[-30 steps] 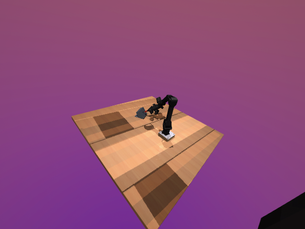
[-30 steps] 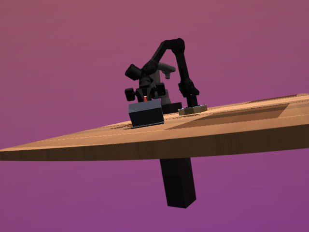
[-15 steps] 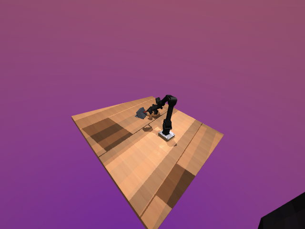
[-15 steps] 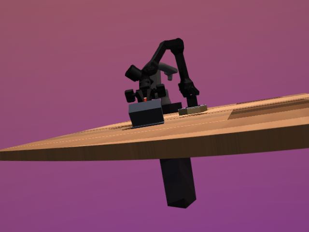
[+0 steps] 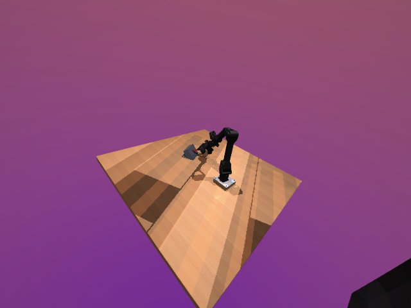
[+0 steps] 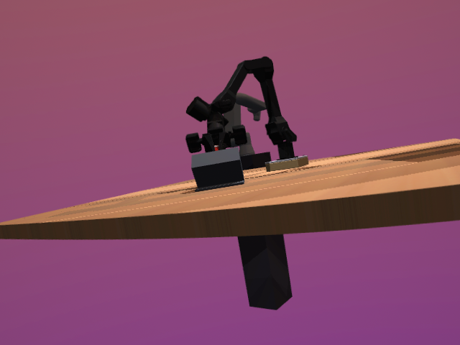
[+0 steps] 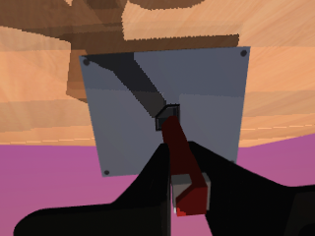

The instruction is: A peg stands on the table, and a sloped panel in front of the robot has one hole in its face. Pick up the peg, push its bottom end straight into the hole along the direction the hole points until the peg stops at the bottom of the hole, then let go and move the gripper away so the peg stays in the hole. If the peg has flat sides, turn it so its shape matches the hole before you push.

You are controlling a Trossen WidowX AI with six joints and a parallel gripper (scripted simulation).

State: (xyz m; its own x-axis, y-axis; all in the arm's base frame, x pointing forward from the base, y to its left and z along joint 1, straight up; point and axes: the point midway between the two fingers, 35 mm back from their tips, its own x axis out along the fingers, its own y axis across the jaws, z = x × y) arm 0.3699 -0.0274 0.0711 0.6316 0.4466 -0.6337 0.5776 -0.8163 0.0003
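Now: the sloped panel 50 mm below my gripper tip, 50 mm ahead of it and 30 mm to the left of it. The rest, counted from my gripper tip: peg 10 mm to the right, 10 mm behind, 10 mm above.
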